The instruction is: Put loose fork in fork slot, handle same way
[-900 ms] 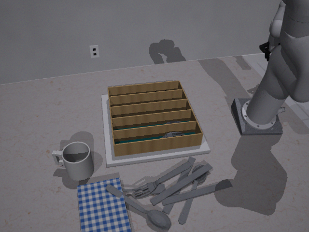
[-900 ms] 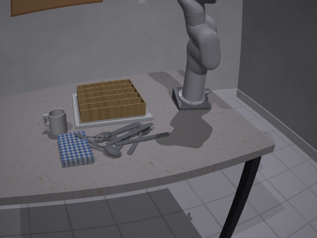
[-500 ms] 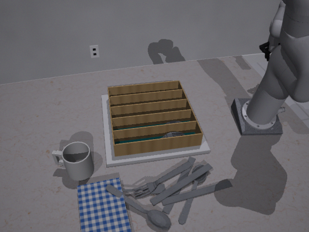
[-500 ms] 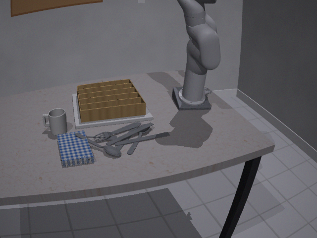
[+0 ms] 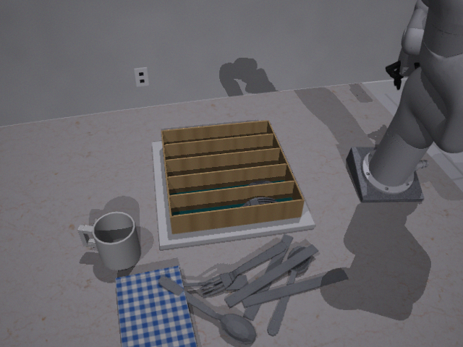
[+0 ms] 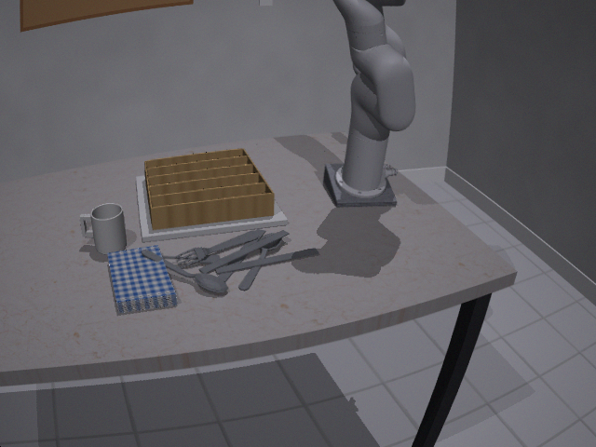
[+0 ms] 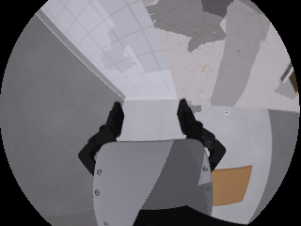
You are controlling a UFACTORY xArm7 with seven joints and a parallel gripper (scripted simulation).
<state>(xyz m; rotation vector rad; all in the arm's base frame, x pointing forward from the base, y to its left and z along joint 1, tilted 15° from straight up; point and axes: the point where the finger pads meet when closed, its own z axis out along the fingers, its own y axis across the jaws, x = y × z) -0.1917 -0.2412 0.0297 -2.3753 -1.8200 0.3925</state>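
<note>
The tray lies 56 cm ahead of my hand, 15 cm to the left of it and 8 cm below it. Also, from my hand: mug (82 cm ahead, 31 cm to the left, 10 cm below).
</note>
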